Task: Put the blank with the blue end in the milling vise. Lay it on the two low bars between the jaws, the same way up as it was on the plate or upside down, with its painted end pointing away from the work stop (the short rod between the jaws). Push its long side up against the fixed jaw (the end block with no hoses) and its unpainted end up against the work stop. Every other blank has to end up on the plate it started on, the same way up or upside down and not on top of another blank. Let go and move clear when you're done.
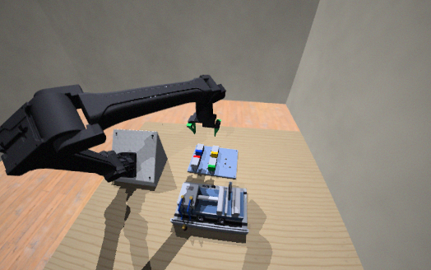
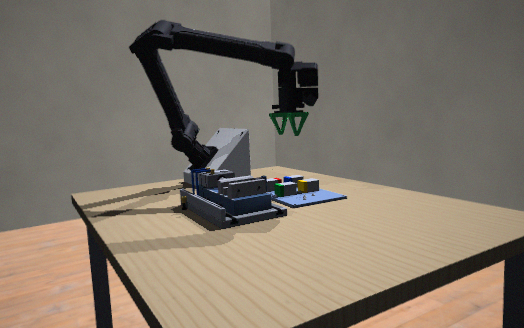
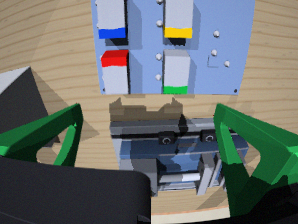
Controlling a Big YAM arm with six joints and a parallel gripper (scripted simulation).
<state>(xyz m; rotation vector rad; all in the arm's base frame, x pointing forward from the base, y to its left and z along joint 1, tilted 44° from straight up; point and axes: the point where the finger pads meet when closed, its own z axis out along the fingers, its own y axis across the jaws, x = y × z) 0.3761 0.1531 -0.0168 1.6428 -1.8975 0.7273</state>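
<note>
My gripper is now 17 cm above the blue-ended blank, 5 cm to the right of it and 4 cm past it. The rest, counted from my hand: green-ended blank: 17 cm below, 5 cm to the right, 4 cm ahead; yellow-ended blank: 17 cm below, 5 cm ahead, 4 cm to the left; red-ended blank: 17 cm below, 5 cm behind, 4 cm to the right.
</note>
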